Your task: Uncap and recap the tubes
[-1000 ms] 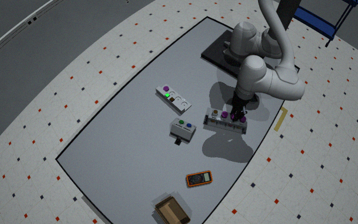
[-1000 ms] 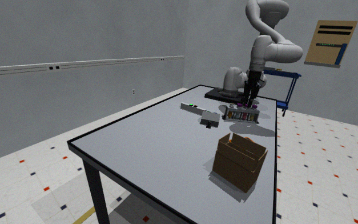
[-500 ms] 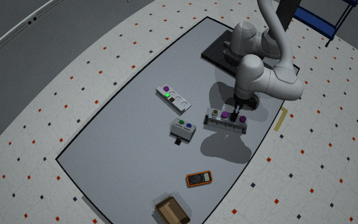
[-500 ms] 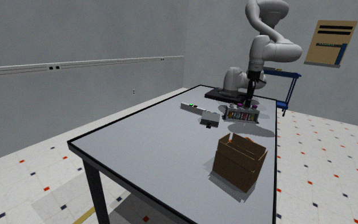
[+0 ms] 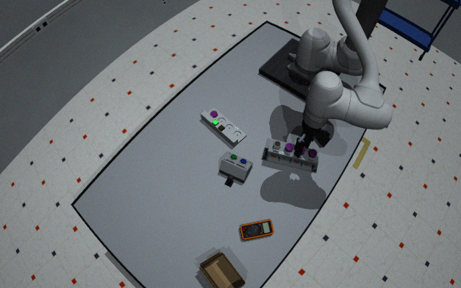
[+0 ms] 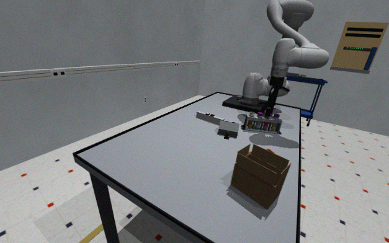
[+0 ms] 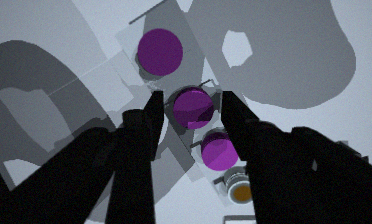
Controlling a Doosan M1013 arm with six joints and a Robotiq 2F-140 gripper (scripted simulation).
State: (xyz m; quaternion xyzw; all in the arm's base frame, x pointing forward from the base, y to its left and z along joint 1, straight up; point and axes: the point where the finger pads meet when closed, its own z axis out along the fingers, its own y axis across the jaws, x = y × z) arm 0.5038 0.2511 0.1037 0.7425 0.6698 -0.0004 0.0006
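Right now the purple cap is 50 mm to the right of my hand, 30 mm below it and 20 mm ahead of it. Also, from my hand: green key (210 mm to the right, 180 mm ahead, 80 mm below); then blue key (170 mm to the right, 170 mm ahead, 80 mm below); then key housing (190 mm to the right, 190 mm ahead, 90 mm below).
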